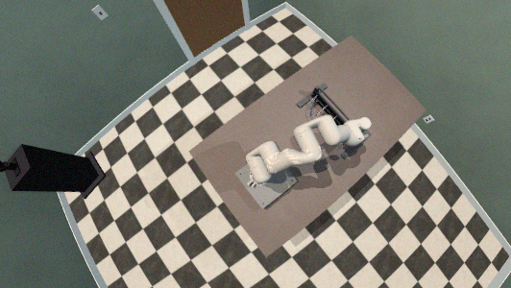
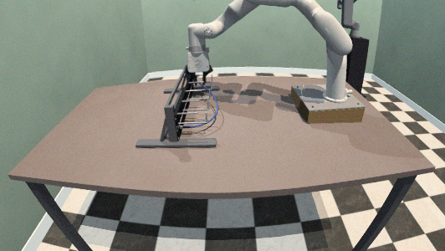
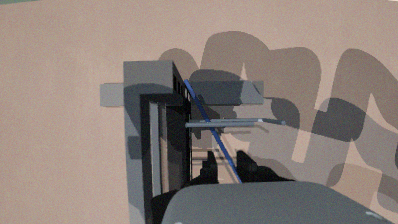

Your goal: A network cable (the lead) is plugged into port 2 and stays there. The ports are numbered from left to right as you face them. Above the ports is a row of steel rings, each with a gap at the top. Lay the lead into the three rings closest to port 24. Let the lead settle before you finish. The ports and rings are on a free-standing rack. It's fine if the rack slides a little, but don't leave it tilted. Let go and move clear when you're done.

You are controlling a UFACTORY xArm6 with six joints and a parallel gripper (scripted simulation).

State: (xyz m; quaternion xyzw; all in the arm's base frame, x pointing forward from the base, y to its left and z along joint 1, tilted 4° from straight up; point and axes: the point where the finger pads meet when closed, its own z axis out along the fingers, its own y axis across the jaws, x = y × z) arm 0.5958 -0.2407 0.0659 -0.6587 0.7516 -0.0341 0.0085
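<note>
My gripper is now 140 mm to the right of the rack, 80 mm short of it and 20 mm above it.
</note>
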